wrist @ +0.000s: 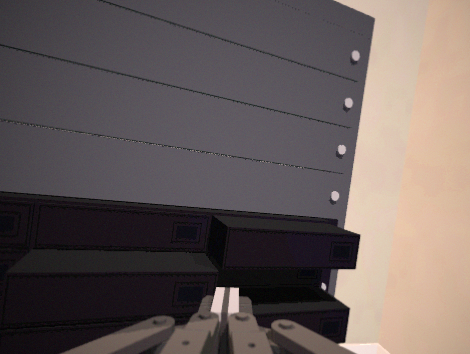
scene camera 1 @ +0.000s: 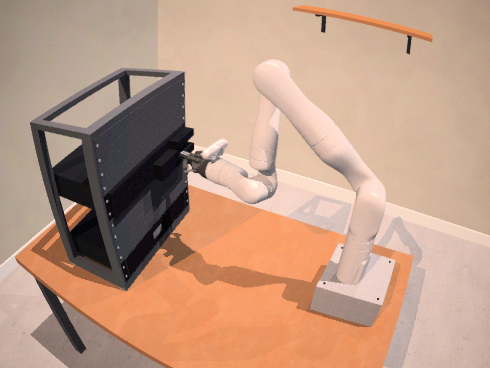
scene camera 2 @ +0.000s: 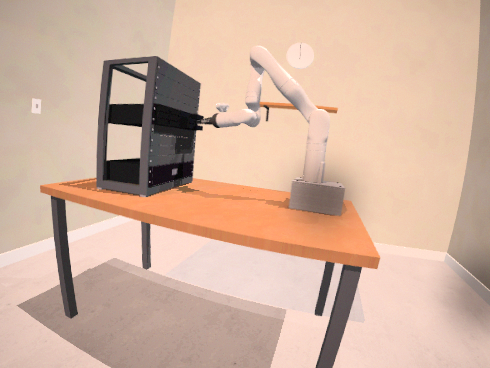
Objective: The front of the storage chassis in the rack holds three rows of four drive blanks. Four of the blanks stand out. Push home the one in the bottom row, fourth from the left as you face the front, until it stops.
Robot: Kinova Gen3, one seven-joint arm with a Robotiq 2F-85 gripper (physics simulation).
grey rack: wrist 109, 232; scene camera 1; scene camera 2
same spot on grey rack: (scene camera 1: 128, 170) = (scene camera 2: 168, 105)
